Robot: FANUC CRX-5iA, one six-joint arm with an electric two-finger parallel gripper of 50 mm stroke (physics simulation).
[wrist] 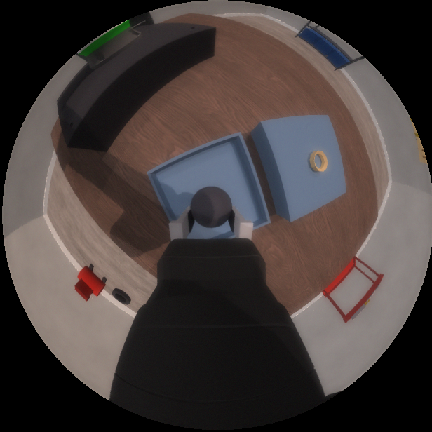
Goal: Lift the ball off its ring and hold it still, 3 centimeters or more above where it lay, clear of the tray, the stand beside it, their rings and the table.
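Note:
A dark grey ball [211,206] sits between the two fingertips of my gripper [211,213], which is shut on it. The ball hangs above the blue tray [255,184], with a gap to the tray's floor; the exact height cannot be read from this view. The ball and gripper hide the near part of the tray, and the ring under the ball does not show. A blue block-shaped stand [295,145] is right of the tray, and a yellow-orange ring [318,161] lies on its top. The ball is apart from the stand and that ring.
A long dark box [135,75] stands on the wooden table [250,75] at the upper left. A narrow gap separates the tray and the stand. Beyond the table are a red frame [340,276], a red object [90,281], a blue rack and a green object.

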